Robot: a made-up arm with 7 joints.
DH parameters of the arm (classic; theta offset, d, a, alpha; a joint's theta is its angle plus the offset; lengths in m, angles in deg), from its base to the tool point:
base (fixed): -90 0.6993 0.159 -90
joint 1: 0 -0.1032 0.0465 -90
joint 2: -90 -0.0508 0.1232 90
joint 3: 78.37 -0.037 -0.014 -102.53
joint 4: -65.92 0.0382 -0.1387 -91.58
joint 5: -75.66 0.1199 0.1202 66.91
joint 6: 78.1 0 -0.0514 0
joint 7: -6.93 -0.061 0.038 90
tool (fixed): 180 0.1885 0 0
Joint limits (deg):
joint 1: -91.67..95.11
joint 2: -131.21..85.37
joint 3: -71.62..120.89
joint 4: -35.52..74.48
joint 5: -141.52..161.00
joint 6: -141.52..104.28
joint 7: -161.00..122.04
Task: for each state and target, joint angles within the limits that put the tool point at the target. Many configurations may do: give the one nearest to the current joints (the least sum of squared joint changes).
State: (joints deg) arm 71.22 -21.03 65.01 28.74 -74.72 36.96 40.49
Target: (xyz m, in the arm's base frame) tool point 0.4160 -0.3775 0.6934
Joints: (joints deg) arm 67.60 -48.33 85.72 37.85 -95.17 31.87 36.64
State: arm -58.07 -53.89 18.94 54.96 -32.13 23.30 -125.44
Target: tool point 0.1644 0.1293 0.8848
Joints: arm -56.23 -43.59 53.00 24.30 -53.01 35.30 -115.57
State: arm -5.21 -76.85 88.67 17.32 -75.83 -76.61 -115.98
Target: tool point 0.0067 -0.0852 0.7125
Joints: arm -11.19 -78.13 86.41 23.28 -62.47 -58.71 -102.07
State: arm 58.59 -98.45 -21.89 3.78 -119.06 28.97 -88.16
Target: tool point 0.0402 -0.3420 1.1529
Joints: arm 56.86 -118.24 0.96 18.24 -131.23 48.06 -75.61
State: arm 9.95 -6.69 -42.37 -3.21 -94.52 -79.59 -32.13
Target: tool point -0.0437 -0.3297 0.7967
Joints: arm 4.59 -10.22 -39.03 -3.21 -93.63 -80.29 -33.32
